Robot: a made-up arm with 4 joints. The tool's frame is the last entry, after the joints. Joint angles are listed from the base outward.
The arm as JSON. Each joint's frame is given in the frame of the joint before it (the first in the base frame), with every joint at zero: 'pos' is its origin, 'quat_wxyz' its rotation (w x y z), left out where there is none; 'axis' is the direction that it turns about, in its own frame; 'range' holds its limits. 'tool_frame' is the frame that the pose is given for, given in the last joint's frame.
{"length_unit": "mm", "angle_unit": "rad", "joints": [
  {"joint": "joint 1", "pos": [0.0, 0.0, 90.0], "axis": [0.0, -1.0, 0.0], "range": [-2.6, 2.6]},
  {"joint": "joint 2", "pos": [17.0, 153.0, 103.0], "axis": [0.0, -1.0, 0.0], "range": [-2.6, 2.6]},
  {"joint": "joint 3", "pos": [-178.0, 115.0, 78.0], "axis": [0.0, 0.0, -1.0], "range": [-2.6, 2.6]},
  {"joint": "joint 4", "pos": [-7.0, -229.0, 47.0], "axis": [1.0, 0.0, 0.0], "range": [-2.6, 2.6]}
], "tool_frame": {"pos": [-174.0, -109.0, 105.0]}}
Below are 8 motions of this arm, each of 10 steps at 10 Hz.
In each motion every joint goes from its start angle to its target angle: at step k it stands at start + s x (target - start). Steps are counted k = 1, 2, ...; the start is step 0. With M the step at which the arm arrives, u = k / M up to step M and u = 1 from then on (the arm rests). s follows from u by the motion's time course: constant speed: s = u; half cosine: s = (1 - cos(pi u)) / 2; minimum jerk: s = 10 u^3 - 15 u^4 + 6 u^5.
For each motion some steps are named. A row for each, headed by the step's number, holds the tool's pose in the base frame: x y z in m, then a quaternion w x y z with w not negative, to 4 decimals.
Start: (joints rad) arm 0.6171 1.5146 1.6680 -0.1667
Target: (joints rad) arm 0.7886 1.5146 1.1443 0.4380
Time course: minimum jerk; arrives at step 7
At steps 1, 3, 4, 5, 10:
1: 0.0048 0.4756 -0.3550 0.3743 0.6186 -0.5639 -0.3992
3: 0.0808 0.4154 -0.3861 0.3206 0.6078 -0.6669 -0.2882
4: 0.1367 0.3611 -0.3939 0.2799 0.5914 -0.7313 -0.1925
5: 0.1800 0.3117 -0.3896 0.2469 0.5722 -0.7748 -0.1062
10: 0.2053 0.2788 -0.3816 0.2266 0.5571 -0.7975 -0.0483

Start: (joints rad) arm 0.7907 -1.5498 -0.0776 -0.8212
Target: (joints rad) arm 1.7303 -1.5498 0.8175 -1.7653
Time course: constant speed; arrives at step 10
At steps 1, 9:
1: -0.1834 0.0580 0.6082 0.8470 -0.4195 0.2953 0.1392
9: -0.5104 0.3036 0.2887 0.6377 -0.6820 0.2367 -0.2686

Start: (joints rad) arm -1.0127 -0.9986 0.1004 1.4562
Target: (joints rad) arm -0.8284 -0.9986 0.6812 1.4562
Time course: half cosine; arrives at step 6
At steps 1, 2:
1: 0.2903 -0.0493 0.4881 0.4416 0.3153 0.6013 -0.5865
2: 0.2891 -0.0234 0.5275 0.4789 0.2904 0.5711 -0.6002

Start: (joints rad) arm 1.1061 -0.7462 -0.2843 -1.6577
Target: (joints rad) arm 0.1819 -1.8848 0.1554 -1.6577
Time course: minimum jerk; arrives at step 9
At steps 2, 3, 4, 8, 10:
2: -0.4432 0.1118 0.3118 0.6577 -0.7362 -0.1594 0.0102
3: -0.3875 0.1206 0.4147 0.6747 -0.7309 -0.0461 0.0915
4: -0.2672 0.1339 0.5317 0.6663 -0.7084 0.1139 0.2034
8: 0.2606 0.1815 0.5421 0.4088 -0.5286 0.5385 0.5133
10: 0.2699 0.1825 0.5362 0.4008 -0.5237 0.5445 0.5183

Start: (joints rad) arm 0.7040 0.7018 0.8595 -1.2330
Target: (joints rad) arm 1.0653 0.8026 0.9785 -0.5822
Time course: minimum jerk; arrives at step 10
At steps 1, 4, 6, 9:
1: -0.3813 0.2965 -0.1955 0.7216 -0.1777 -0.2985 -0.5989
4: -0.3443 0.2875 -0.2660 0.7093 -0.0509 -0.3980 -0.5796
6: -0.2765 0.2780 -0.3439 0.6686 0.0939 -0.5105 -0.5325
9: -0.1995 0.2719 -0.3987 0.6131 0.2083 -0.5973 -0.4733

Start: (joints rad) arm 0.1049 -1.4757 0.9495 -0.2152
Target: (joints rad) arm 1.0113 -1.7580 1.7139 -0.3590
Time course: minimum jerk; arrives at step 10
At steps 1, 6, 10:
1: 0.1413 0.2354 0.7721 0.6535 -0.3629 0.5955 -0.2943
6: -0.1359 0.4183 0.7309 0.6045 -0.4046 0.4265 -0.5376
10: -0.2260 0.4891 0.6522 0.5506 -0.3801 0.3606 -0.6498

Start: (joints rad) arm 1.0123 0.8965 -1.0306 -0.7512
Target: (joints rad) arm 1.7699 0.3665 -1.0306 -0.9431
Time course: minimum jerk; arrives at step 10
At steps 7, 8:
7: -0.2972 0.0034 -0.1163 0.2008 -0.5745 -0.7856 -0.1119
8: -0.2907 0.0049 -0.1312 0.1856 -0.5750 -0.7867 -0.1268

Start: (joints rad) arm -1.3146 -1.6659 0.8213 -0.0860
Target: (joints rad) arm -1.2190 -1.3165 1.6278 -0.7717
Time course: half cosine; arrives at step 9
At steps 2, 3, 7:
2: 0.6851 0.2171 -0.0257 0.0586 -0.4459 0.8928 0.0272
3: 0.6873 0.2622 0.0011 0.0552 -0.4961 0.8653 0.0450
7: 0.6138 0.4397 0.1007 0.0408 0.6946 -0.7160 -0.0562

